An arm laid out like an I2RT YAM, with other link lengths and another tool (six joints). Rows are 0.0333 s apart.
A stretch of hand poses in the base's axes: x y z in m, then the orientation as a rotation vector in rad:
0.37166 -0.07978 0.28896 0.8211 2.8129 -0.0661
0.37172 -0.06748 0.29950 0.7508 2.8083 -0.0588
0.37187 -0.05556 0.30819 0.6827 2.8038 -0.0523
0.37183 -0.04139 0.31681 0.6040 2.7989 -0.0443
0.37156 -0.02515 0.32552 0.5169 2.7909 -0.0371
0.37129 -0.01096 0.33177 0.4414 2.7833 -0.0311
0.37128 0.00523 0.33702 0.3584 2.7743 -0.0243
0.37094 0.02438 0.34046 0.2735 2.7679 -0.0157
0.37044 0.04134 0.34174 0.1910 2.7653 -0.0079
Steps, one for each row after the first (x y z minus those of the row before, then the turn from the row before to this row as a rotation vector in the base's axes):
0.00006 0.01230 0.01054 -0.0065 -0.0216 0.0460
0.00015 0.01192 0.00869 -0.0063 -0.0195 0.0450
-0.00004 0.01417 0.00862 -0.0065 -0.0207 0.0527
-0.00027 0.01624 0.00871 -0.0084 -0.0230 0.0586
-0.00027 0.01419 0.00625 -0.0073 -0.0188 0.0513
-0.00001 0.01619 0.00525 -0.0077 -0.0193 0.0570
-0.00034 0.01915 0.00344 -0.0062 -0.0150 0.0593
-0.00050 0.01696 0.00128 -0.0059 -0.0088 0.0582

